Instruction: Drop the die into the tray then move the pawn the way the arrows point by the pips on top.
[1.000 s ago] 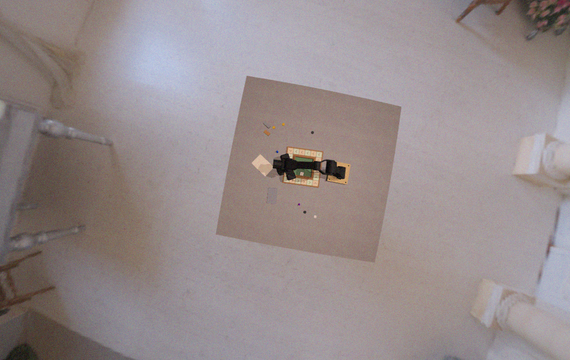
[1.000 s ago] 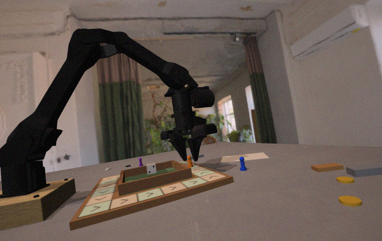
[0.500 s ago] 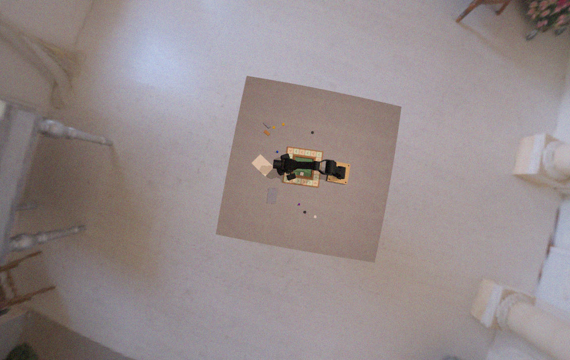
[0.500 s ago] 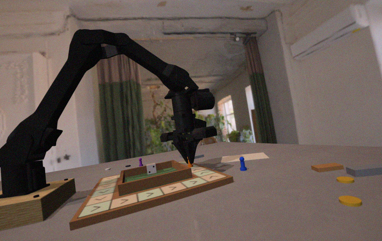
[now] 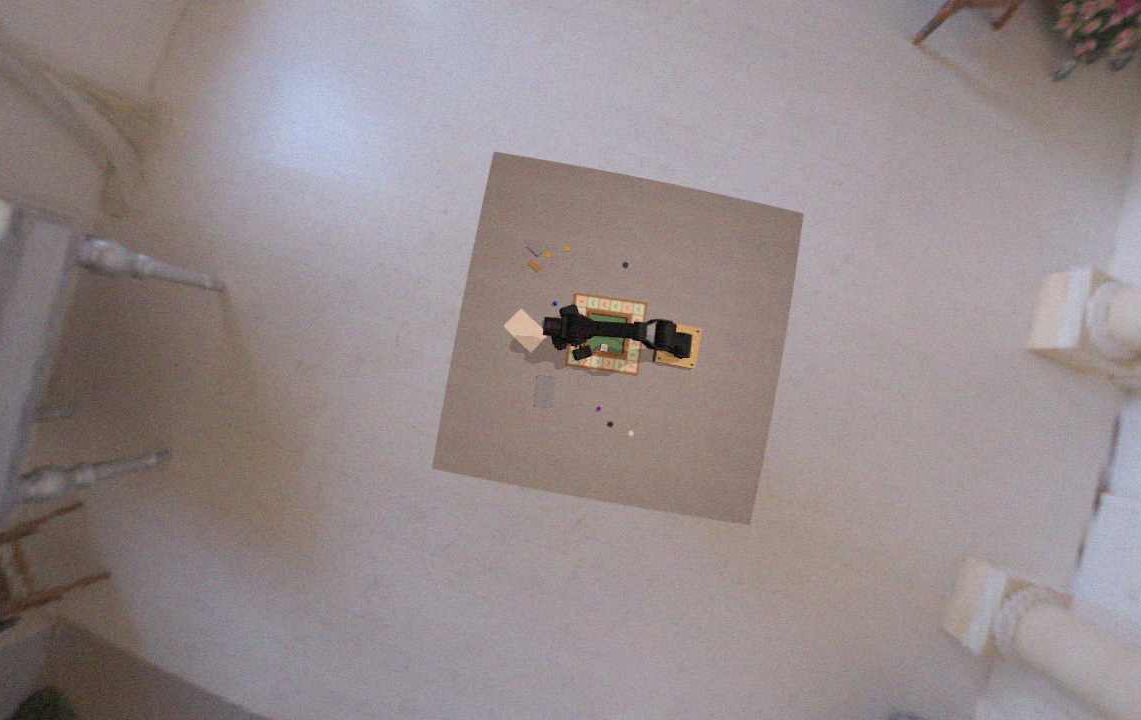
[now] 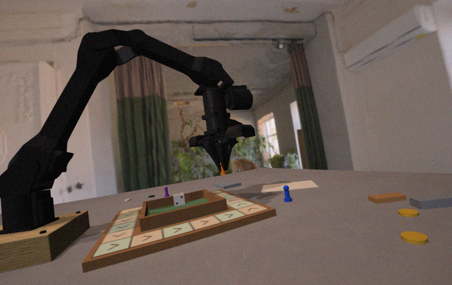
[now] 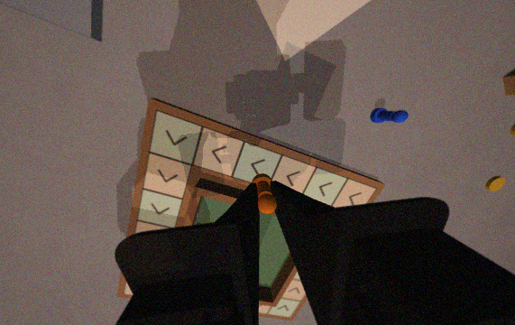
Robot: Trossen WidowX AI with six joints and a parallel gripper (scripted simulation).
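The white die lies 12 cm behind my gripper tip and 5 cm below it. Round my gripper tip: blue pawn (12 cm ahead, 9 cm to the right, 6 cm below); orange pawn (1 cm above); cream card (19 cm ahead, 8 cm below, 5 cm to the left).
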